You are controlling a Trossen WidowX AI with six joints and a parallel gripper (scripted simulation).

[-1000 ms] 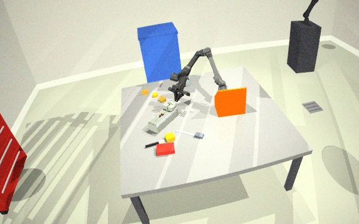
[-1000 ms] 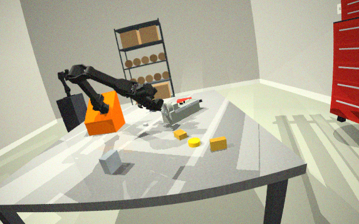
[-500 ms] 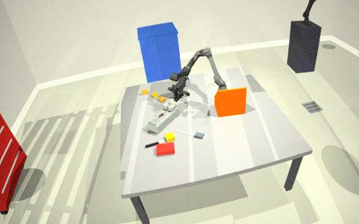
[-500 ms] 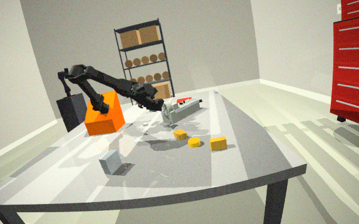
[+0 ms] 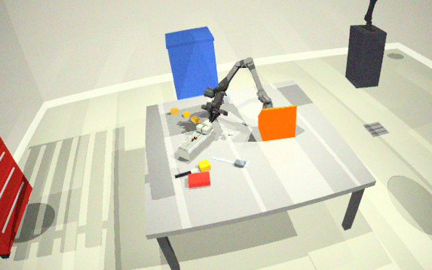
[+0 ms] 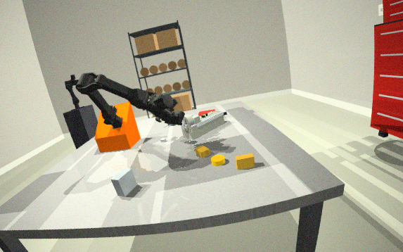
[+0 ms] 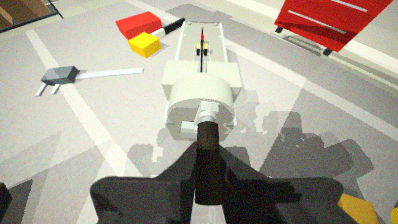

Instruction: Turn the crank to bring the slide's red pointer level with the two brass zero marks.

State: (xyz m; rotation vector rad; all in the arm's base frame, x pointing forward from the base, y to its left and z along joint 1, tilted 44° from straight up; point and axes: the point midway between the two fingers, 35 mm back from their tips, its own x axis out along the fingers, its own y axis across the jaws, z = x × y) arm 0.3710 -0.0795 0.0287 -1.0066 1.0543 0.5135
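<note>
The red pointer lies 150 mm to the left of my gripper tip, 130 mm ahead of it and 10 mm below it. Round my gripper tip: dark brown crank handle: 30 mm above, 10 mm to the right, 10 mm behind; then yellow block: 330 mm to the left, 80 mm below, 70 mm ahead; then grey cube: 400 mm to the right, 150 mm behind, 60 mm below.
</note>
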